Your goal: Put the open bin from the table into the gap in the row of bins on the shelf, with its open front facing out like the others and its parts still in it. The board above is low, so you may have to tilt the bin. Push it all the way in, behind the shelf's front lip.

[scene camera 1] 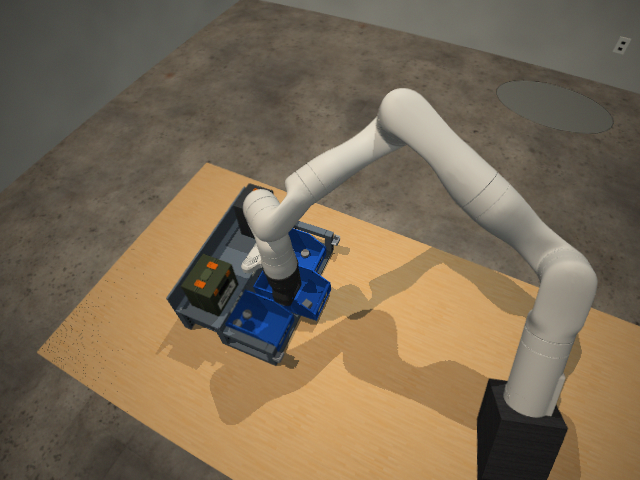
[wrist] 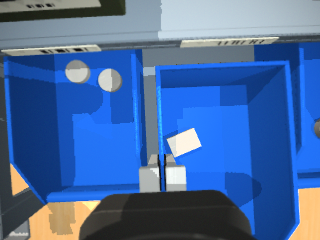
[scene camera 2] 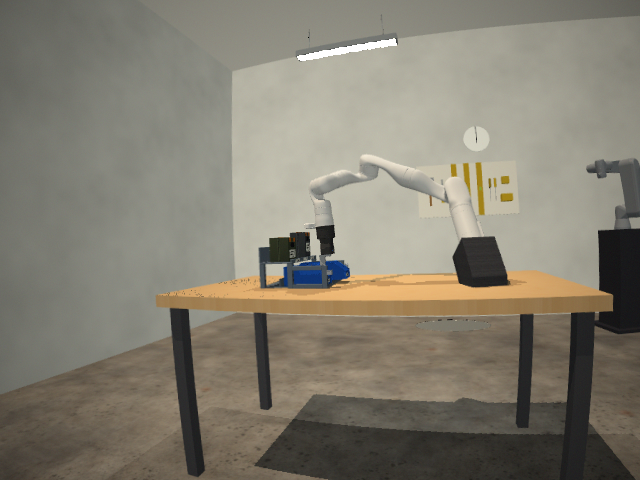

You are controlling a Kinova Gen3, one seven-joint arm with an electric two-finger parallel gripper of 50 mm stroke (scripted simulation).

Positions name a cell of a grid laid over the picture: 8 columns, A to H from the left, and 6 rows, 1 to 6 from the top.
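Blue bin (scene camera 1: D4), 123 cm from the lens. Blue bin (scene camera 1: D4), 116 cm from the lens. Blue bin (scene camera 1: D4), 114 cm from the lens.
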